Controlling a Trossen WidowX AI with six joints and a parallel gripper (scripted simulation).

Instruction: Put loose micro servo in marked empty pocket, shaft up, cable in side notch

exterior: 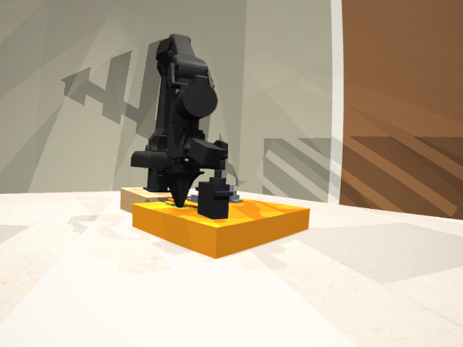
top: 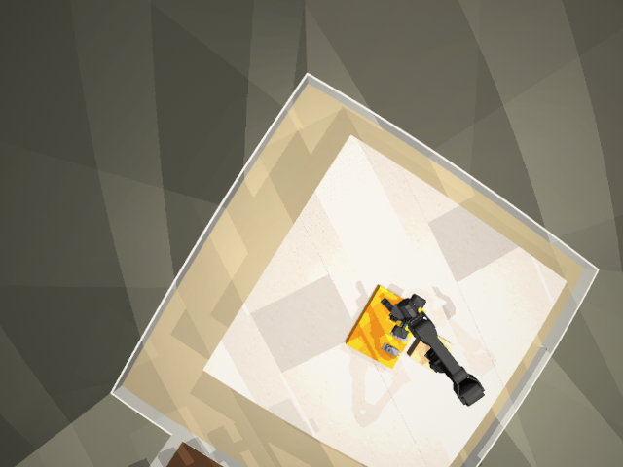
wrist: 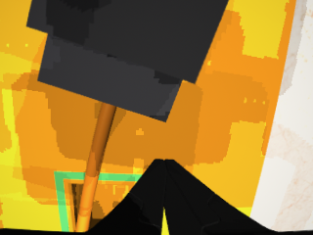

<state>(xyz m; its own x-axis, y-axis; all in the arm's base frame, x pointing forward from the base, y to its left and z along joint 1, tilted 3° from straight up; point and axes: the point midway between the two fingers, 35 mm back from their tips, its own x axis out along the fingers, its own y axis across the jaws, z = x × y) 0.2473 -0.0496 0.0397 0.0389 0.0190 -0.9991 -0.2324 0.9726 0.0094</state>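
My gripper tip is 40 mm short of the yellow-orange deck, 110 mm to the right of it and 30 mm above it.
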